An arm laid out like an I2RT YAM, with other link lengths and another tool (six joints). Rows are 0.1 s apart.
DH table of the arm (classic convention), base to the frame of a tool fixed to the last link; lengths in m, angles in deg. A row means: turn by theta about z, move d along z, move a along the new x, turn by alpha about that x. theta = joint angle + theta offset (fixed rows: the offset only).
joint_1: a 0.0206; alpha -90; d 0.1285; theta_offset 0
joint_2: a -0.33; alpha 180; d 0; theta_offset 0
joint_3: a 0.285; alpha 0; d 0; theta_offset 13.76
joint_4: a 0.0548; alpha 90; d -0.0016; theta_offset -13.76
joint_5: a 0; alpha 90; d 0.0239; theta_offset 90
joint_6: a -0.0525; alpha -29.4; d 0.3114; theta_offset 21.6
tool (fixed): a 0; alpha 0; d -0.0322; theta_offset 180
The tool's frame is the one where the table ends.
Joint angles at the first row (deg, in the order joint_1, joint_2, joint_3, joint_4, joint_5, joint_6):
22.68, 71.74, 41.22, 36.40, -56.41, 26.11
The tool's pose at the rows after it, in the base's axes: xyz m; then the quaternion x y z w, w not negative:
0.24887 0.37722 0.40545 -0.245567 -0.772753 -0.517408 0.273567
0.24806 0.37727 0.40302 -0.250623 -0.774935 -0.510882 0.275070
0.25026 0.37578 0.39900 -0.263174 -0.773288 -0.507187 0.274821
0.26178 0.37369 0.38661 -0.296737 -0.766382 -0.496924 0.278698
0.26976 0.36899 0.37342 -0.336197 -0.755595 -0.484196 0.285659
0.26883 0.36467 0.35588 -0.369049 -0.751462 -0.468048 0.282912
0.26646 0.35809 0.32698 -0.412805 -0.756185 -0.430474 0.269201
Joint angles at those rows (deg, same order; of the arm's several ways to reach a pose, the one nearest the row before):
22.68, 71.38, 41.49, 35.38, -56.92, 25.68
22.68, 70.89, 41.92, 32.79, -56.87, 24.67
22.68, 70.10, 41.65, 30.76, -55.82, 24.12
22.68, 69.53, 41.31, 26.99, -53.19, 23.64
22.91, 67.81, 40.58, 22.27, -49.93, 23.93
23.92, 65.20, 39.27, 17.02, -46.18, 22.76
25.33, 62.26, 39.40, 6.59, -40.94, 18.86

